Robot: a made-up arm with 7 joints. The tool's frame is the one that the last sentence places. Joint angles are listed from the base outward.
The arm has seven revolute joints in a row. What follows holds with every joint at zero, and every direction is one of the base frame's.
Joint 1 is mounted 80.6 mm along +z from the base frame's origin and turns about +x.
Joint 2 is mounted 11.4 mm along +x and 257 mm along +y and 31.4 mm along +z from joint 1 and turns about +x.
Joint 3 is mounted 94.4 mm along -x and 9.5 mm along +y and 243.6 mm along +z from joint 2 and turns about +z.
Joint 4 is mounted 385.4 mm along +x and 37.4 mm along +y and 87.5 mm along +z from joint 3 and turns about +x.
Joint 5 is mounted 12.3 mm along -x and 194.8 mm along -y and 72.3 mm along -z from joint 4 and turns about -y.
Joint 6 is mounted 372.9 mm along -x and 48.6 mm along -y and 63.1 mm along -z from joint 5 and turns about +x.
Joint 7 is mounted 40.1 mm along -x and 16.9 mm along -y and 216.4 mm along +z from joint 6 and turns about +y.
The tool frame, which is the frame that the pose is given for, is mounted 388.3 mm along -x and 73.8 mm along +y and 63.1 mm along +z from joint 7; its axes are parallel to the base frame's.
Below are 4 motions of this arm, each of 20 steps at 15 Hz.
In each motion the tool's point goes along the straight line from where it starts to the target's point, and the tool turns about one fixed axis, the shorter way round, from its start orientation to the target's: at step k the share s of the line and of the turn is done. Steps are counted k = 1, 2, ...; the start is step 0. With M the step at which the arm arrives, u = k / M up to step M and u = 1 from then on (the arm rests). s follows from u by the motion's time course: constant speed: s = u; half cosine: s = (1 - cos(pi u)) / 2; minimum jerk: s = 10 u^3 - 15 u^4 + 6 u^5.
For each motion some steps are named. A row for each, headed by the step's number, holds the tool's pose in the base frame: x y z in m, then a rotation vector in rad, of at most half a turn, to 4 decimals.
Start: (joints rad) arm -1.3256 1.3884 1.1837 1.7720 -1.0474 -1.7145 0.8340
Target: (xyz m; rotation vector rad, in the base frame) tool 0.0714 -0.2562 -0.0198 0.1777 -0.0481 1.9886
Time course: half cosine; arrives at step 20
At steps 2, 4, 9, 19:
2: 0.2275 -0.1816 0.3536 -0.6862 0.2429 2.1051
4: 0.2161 -0.1870 0.3264 -0.6219 0.2212 2.1046
9: 0.1639 -0.2120 0.2015 -0.3288 0.1227 2.0856
19: 0.0724 -0.2557 -0.0174 0.1724 -0.0463 1.9900

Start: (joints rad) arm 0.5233 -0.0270 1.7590 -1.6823 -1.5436 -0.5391 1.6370
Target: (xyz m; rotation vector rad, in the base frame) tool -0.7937 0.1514 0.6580 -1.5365 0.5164 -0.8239
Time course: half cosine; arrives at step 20
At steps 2, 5, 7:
2: -0.5186 0.7425 0.7472 -1.1193 0.9868 -1.2599
5: -0.5530 0.6686 0.7361 -1.1786 0.9303 -1.2092
7: -0.5887 0.5919 0.7245 -1.2379 0.8710 -1.1554

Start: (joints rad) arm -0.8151 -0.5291 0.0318 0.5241 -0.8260 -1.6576 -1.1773
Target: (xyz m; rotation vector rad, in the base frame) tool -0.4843 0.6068 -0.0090 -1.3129 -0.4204 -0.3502
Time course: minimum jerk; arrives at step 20
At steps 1, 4, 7, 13, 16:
1: -0.1973 0.5082 0.4256 -1.5362 0.3554 1.5519
4: -0.2136 0.5138 0.4009 -1.5508 0.3050 1.4423
7: -0.2645 0.5313 0.3238 -1.5727 0.1526 1.0997
13: -0.4167 0.5836 0.0933 -1.4492 -0.2595 0.0870
16: -0.4677 0.6011 0.0162 -1.3509 -0.3821 -0.2435

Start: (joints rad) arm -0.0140 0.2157 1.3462 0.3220 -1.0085 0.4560 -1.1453
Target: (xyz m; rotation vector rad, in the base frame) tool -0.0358 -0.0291 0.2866 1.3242 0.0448 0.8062
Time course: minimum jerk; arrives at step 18
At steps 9, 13, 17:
9: 0.0396 -0.0089 0.5059 0.9934 0.1238 0.8749
13: -0.0155 -0.0237 0.3458 1.2353 0.0667 0.8267
17: -0.0356 -0.0290 0.2873 1.3232 0.0451 0.8064

